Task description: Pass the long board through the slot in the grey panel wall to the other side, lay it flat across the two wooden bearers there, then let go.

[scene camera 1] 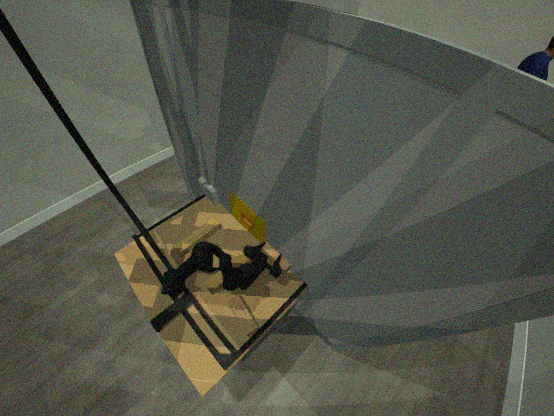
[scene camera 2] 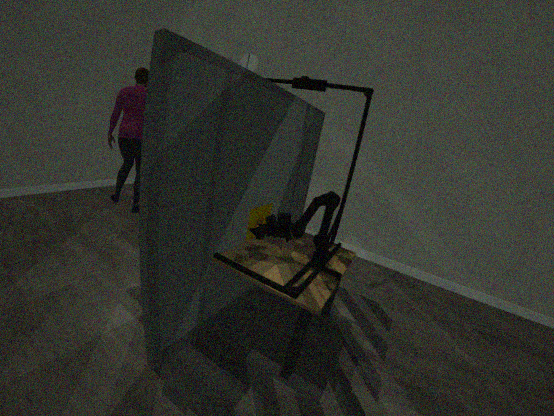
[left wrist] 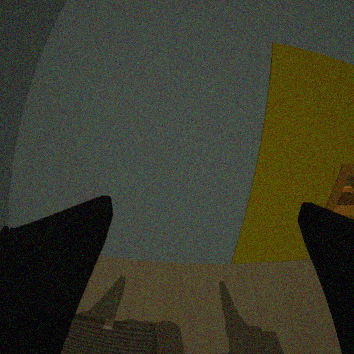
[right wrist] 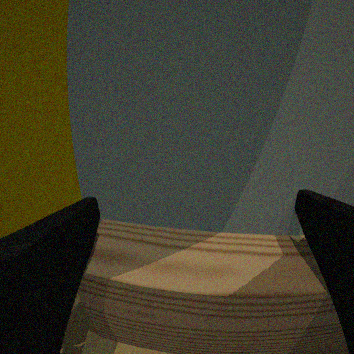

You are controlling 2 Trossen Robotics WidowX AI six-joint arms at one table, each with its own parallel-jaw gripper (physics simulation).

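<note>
The grey wall (scene camera 1: pixel 380 125) (scene camera 2: pixel 200 150) (left wrist: pixel 150 125) (right wrist: pixel 175 100) carries a yellow panel (scene camera 1: pixel 257 227) (scene camera 2: pixel 257 215) (left wrist: pixel 300 125) (right wrist: pixel 30 125). An orange-framed opening (left wrist: pixel 336 192) shows in that panel in the left wrist view. My right gripper (scene camera 1: pixel 271 251) (right wrist: pixel 200 204) is open near the wall, beside the yellow panel. A striped wooden piece (right wrist: pixel 190 270) lies across the view below its spread fingertips; I cannot tell whether it is the board or a bearer. My left gripper (scene camera 2: pixel 252 230) (left wrist: pixel 209 210) is open and empty, facing the wall beside the panel.
The wooden table (scene camera 1: pixel 202 377) (scene camera 2: pixel 315 302) has black frame bars (scene camera 1: pixel 210 332) along its edges. A pale wooden strip (scene camera 1: pixel 202 237) lies beside the right arm. A black pole (scene camera 1: pixel 75 127) (scene camera 2: pixel 356 160) rises above the table. A person (scene camera 2: pixel 132 112) stands behind the wall in scene camera 2.
</note>
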